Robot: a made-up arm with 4 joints. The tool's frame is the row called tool. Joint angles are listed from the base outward.
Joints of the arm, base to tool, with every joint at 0 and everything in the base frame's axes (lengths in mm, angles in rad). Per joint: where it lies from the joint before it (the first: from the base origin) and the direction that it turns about. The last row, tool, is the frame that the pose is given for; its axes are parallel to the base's.
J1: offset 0 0 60 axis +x
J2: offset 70 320 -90 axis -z
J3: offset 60 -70 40 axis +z
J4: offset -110 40 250 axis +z
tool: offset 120 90 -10
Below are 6 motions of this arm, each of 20 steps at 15 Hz.
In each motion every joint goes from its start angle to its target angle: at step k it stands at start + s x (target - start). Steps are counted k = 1, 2, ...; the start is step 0. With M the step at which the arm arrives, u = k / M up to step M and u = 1 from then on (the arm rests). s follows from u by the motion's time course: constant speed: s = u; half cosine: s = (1 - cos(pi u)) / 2; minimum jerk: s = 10 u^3 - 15 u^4 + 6 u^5.
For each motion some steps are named. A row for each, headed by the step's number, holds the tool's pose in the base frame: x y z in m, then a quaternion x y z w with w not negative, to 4 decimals.
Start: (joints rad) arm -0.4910 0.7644 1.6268 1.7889
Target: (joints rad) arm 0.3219 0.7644 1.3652 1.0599
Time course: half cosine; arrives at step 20
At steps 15, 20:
15: -0.1628 0.2460 0.3046 0.0627 -0.0795 0.7811 0.6162
20: -0.1489 0.2342 0.3384 0.1081 -0.1183 0.7286 0.6659

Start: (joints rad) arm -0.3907 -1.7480 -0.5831 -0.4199
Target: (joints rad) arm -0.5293 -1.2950 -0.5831 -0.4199
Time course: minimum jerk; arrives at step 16
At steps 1, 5, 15, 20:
1: 0.0755 0.4918 0.0628 -0.1810 0.0706 0.3566 0.9139
5: 0.0862 0.4909 0.0510 -0.1951 0.0672 0.3187 0.9251
15: 0.1332 0.4739 0.0030 -0.2586 0.0382 0.1409 0.9549
20: 0.1333 0.4739 0.0029 -0.2588 0.0381 0.1404 0.9549

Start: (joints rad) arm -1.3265 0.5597 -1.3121 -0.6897
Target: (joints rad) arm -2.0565 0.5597 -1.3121 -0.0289
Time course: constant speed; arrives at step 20
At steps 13, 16, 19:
13: 0.1668 0.1456 -0.1513 -0.3790 -0.6859 -0.5437 0.3004
16: 0.1816 0.1210 -0.1678 -0.4298 -0.6942 -0.4909 0.3039
19: 0.1960 0.0939 -0.1827 -0.4809 -0.6970 -0.4378 0.3020

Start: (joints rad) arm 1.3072 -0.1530 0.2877 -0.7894
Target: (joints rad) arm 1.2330 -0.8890 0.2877 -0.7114
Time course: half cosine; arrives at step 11
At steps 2, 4, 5, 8, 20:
2: 0.1680 -0.1034 0.3992 0.5996 0.0857 -0.1126 0.7877
4: 0.1688 -0.0931 0.4177 0.5985 0.0332 -0.0443 0.7992
5: 0.1677 -0.0862 0.4294 0.5953 -0.0001 0.0002 0.8035
8: 0.1573 -0.0655 0.4608 0.5757 -0.0943 0.1313 0.8015
20: 0.1499 -0.0565 0.4726 0.5626 -0.1333 0.1881 0.7939

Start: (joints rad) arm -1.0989 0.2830 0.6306 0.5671
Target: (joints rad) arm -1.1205 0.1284 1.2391 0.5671
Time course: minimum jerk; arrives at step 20
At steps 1, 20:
1: -0.0072 0.3447 -0.1975 -0.4685 0.2308 0.3769 0.7650
20: -0.0664 0.2894 -0.1020 -0.3551 0.3953 0.6302 0.5661

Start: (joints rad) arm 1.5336 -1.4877 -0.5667 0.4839
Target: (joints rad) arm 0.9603 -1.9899 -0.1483 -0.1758
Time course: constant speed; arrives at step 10
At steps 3, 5, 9, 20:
3: -0.0208 -0.0978 0.5144 0.4641 -0.4251 0.5249 0.5730
5: -0.0167 -0.0485 0.5124 0.4201 -0.4055 0.5638 0.5842
9: -0.0042 0.0482 0.4996 0.3324 -0.3561 0.6384 0.5959
20: -0.0006 0.0722 0.4946 0.3107 -0.3418 0.6562 0.5967

